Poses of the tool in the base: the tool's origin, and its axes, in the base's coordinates. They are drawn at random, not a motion.
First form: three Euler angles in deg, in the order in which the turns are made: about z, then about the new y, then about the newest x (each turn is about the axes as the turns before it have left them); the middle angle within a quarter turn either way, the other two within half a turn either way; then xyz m.
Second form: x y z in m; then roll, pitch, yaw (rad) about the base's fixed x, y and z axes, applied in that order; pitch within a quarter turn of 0, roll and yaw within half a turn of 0. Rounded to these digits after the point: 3 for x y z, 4 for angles.
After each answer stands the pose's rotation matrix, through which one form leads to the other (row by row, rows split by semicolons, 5 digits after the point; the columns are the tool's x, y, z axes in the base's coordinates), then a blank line. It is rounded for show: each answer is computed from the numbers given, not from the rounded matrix.
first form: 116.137 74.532 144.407 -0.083 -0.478 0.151
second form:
-0.083 -0.478 0.151 2.5204 1.3008 2.0270
-0.11749 0.48291 0.86775; 0.23943 0.86180 -0.44719; -0.96378 0.15523 -0.21687

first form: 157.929 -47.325 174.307 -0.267 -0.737 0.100
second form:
-0.267 -0.737 0.100 3.0422 -0.8260 2.7564
-0.62817 0.44149 -0.64070; 0.25470 0.89474 0.36683; 0.73521 0.06724 -0.67450

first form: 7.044 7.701 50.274 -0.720 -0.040 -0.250
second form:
-0.720 -0.040 -0.250 0.8774 0.1344 0.1229
0.98350 0.02391 0.17931; 0.12153 0.64693 -0.75280; -0.13400 0.76217 0.63335

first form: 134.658 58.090 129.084 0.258 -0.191 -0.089
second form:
0.258 -0.191 -0.089 2.2529 1.0139 2.3502
-0.37153 -0.01468 0.92831; 0.37599 0.91183 0.16490; -0.84888 0.41030 -0.33325

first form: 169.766 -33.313 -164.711 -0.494 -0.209 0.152
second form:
-0.494 -0.209 0.152 -2.8747 -0.5814 2.9630
-0.82239 0.02886 -0.56820; 0.14847 0.97499 -0.16537; 0.54921 -0.22036 -0.80611

